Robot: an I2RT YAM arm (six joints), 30 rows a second.
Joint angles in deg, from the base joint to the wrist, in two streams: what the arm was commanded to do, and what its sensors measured. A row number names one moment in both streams.
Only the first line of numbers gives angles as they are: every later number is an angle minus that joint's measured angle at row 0.
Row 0, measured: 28.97 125.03 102.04 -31.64 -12.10 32.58
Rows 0 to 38, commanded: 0.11 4.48 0.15 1.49 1.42 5.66; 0.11 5.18 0.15 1.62 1.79 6.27; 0.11 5.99 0.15 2.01 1.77 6.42; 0.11 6.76 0.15 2.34 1.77 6.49; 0.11 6.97 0.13 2.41 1.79 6.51; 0.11 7.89 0.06 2.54 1.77 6.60; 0.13 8.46 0.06 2.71 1.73 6.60; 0.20 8.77 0.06 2.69 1.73 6.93; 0.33 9.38 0.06 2.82 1.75 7.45; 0.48 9.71 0.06 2.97 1.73 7.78; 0.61 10.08 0.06 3.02 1.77 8.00; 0.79 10.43 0.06 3.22 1.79 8.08; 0.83 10.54 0.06 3.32 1.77 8.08; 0.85 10.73 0.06 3.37 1.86 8.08; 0.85 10.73 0.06 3.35 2.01 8.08; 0.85 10.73 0.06 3.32 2.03 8.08; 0.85 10.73 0.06 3.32 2.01 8.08; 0.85 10.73 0.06 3.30 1.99 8.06; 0.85 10.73 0.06 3.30 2.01 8.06; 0.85 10.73 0.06 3.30 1.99 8.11; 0.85 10.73 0.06 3.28 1.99 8.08; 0.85 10.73 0.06 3.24 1.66 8.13; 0.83 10.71 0.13 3.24 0.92 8.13; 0.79 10.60 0.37 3.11 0.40 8.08; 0.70 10.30 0.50 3.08 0.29 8.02; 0.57 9.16 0.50 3.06 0.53 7.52; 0.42 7.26 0.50 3.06 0.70 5.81; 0.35 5.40 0.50 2.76 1.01 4.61; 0.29 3.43 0.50 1.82 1.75 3.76; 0.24 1.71 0.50 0.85 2.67 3.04; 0.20 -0.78 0.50 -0.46 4.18 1.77; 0.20 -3.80 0.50 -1.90 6.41 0.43; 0.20 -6.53 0.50 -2.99 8.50 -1.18; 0.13 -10.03 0.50 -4.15 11.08 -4.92; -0.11 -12.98 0.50 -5.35 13.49 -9.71; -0.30 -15.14 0.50 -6.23 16.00 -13.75; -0.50 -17.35 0.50 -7.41 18.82 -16.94; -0.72 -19.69 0.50 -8.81 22.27 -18.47; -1.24 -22.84 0.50 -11.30 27.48 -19.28
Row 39, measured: 0.11 -16.19 -0.02 -8.00 14.06 -10.30
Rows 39 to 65, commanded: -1.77 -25.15 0.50 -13.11 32.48 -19.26; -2.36 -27.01 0.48 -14.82 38.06 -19.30; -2.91 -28.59 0.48 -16.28 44.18 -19.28; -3.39 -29.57 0.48 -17.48 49.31 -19.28; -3.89 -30.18 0.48 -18.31 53.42 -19.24; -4.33 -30.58 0.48 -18.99 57.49 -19.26; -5.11 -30.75 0.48 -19.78 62.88 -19.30; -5.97 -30.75 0.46 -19.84 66.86 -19.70; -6.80 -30.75 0.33 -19.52 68.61 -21.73; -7.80 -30.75 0.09 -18.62 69.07 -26.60; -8.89 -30.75 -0.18 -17.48 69.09 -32.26; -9.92 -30.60 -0.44 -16.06 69.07 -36.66; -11.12 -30.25 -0.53 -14.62 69.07 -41.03; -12.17 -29.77 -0.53 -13.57 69.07 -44.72; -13.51 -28.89 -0.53 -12.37 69.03 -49.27; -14.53 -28.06 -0.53 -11.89 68.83 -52.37; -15.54 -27.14 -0.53 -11.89 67.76 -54.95; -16.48 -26.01 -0.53 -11.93 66.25 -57.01; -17.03 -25.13 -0.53 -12.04 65.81 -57.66; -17.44 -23.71 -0.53 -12.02 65.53 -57.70; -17.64 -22.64 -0.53 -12.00 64.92 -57.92; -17.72 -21.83 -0.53 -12.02 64.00 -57.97; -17.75 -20.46 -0.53 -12.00 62.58 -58.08; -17.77 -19.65 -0.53 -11.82 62.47 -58.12; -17.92 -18.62 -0.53 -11.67 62.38 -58.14; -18.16 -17.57 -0.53 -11.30 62.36 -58.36; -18.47 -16.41 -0.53 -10.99 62.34 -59.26
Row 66, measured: -17.77 -19.34 -0.33 -11.91 63.37 -56.96
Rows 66 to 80, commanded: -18.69 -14.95 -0.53 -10.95 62.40 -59.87; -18.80 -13.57 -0.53 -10.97 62.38 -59.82; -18.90 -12.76 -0.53 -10.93 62.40 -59.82; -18.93 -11.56 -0.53 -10.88 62.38 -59.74; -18.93 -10.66 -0.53 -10.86 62.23 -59.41; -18.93 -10.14 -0.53 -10.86 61.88 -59.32; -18.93 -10.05 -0.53 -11.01 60.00 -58.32; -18.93 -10.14 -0.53 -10.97 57.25 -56.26; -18.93 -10.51 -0.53 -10.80 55.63 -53.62; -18.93 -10.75 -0.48 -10.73 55.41 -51.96; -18.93 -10.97 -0.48 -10.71 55.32 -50.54; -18.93 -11.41 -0.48 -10.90 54.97 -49.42; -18.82 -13.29 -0.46 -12.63 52.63 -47.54; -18.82 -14.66 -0.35 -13.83 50.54 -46.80; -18.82 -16.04 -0.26 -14.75 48.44 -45.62
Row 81, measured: -18.58 -10.55 -0.44 -12.17 55.74 -51.87
